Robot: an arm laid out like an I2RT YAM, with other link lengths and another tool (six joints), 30 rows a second.
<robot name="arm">
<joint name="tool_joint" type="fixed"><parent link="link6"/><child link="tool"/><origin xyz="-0.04 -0.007 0.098" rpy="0 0.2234 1.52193"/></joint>
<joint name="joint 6" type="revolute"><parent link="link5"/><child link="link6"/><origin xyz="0 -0.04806 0.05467" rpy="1.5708 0 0"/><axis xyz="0 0 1"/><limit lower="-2.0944" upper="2.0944"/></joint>
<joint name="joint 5" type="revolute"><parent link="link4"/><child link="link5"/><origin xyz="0.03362 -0.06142 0.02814" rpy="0 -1.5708 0"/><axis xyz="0 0 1"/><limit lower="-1.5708" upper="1.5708"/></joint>
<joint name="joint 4" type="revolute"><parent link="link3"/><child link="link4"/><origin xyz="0.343 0.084 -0.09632" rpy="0 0 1.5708"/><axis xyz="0 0 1"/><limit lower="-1.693" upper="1.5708"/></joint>
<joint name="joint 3" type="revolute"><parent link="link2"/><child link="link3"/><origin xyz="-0.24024 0 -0.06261" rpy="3.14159 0 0"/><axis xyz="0 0 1"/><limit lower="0" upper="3.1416"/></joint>
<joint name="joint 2" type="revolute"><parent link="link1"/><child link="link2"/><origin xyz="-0.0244 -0.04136 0.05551" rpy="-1.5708 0 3.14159"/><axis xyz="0 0 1"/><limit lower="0" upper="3.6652"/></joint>
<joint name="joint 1" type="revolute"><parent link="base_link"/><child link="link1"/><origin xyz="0 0 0.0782" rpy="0 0 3.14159"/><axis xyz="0 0 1"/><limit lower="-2.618" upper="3.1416"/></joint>
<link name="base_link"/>
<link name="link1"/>
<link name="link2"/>
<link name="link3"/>
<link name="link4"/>
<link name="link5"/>
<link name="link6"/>
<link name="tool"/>
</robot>
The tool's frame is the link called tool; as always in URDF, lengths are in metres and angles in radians.
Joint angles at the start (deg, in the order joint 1, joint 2, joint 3, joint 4, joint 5, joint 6):
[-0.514 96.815 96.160 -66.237 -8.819 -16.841]
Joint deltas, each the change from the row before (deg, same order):
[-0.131 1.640 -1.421 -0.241 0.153 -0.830]
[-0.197 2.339 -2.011 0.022 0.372 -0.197]
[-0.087 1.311 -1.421 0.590 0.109 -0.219]
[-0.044 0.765 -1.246 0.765 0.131 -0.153]
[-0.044 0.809 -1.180 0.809 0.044 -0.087]
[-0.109 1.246 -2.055 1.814 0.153 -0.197]
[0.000 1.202 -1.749 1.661 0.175 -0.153]
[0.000 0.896 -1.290 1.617 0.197 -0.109]
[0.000 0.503 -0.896 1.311 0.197 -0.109]
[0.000 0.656 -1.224 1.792 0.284 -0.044]
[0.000 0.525 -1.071 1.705 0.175 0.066]
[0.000 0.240 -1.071 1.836 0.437 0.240]
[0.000 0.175 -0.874 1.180 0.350 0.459]
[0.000 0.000 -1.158 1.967 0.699 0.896]
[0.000 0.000 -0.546 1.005 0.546 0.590]
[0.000 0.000 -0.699 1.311 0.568 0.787]
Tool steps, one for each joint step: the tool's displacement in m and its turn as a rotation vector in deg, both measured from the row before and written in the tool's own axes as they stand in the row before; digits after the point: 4 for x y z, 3 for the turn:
[0.0060 -0.0011 0.0218 -0.855 3.117 -0.407]
[0.0069 -0.0022 0.0306 -1.202 4.133 0.370]
[0.0026 -0.0013 0.0187 -0.648 2.017 0.029]
[0.0016 -0.0010 0.0135 -0.315 1.197 -0.004]
[0.0013 -0.0008 0.0133 -0.386 1.104 0.036]
[0.0015 -0.0021 0.0219 -0.384 1.421 0.030]
[0.0013 -0.0011 0.0197 -0.301 1.254 -0.046]
[0.0000 -0.0013 0.0146 -0.016 0.597 -0.038]
[-0.0004 -0.0012 0.0093 0.169 0.154 -0.062]
[-0.0004 -0.0015 0.0124 0.233 0.186 0.019]
[-0.0007 -0.0012 0.0104 0.186 -0.036 0.096]
[-0.0010 -0.0019 0.0084 0.543 -0.325 0.308]
[0.0002 -0.0010 0.0067 0.266 0.005 0.516]
[-0.0012 -0.0024 0.0072 0.733 -0.509 1.003]
[-0.0007 -0.0017 0.0035 0.530 -0.245 0.684]
[-0.0011 -0.0019 0.0043 0.554 -0.391 0.884]

